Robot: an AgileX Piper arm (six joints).
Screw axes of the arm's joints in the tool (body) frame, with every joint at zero. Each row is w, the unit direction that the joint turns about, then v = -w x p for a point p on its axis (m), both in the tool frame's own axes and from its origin. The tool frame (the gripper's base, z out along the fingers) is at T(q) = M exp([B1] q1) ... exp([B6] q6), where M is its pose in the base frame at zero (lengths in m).
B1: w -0.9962 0 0.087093 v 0.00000 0.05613 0.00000
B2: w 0 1 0 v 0.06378 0.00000 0.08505
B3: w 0 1 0 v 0.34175 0.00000 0.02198
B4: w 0 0 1 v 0.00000 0.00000 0.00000
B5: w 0 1 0 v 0.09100 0.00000 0.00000
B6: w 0 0 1 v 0.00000 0.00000 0.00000
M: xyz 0.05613 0.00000 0.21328 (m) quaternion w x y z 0.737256 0 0.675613 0
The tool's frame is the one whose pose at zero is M.
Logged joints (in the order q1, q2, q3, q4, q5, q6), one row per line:
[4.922, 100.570, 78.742, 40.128, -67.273, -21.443]
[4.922, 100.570, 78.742, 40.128, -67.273, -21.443]
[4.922, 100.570, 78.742, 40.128, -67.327, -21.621]
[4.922, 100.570, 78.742, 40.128, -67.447, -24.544]
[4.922, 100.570, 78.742, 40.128, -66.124, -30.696]
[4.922, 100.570, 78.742, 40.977, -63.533, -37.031]
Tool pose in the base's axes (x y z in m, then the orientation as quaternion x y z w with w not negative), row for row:
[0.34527, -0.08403, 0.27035, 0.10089, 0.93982, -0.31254, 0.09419]
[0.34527, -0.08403, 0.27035, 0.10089, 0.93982, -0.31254, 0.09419]
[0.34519, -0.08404, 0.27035, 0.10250, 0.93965, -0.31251, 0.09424]
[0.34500, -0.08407, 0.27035, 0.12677, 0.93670, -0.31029, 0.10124]
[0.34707, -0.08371, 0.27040, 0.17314, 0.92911, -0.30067, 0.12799]
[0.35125, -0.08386, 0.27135, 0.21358, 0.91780, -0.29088, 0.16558]
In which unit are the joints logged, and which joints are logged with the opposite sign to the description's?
The joints are logged in degrees. Opposite sign: q1, q3, q4, q5, q6.
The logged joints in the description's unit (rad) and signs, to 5 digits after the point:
[-0.08591, 1.75528, -1.37431, -0.70037, 1.17414, 0.37425]
[-0.08591, 1.75528, -1.37431, -0.70037, 1.17414, 0.37425]
[-0.08591, 1.75528, -1.37431, -0.70037, 1.17508, 0.37736]
[-0.08591, 1.75528, -1.37431, -0.70037, 1.17717, 0.42837]
[-0.08591, 1.75528, -1.37431, -0.70037, 1.15408, 0.53575]
[-0.08591, 1.75528, -1.37431, -0.71518, 1.10886, 0.64631]

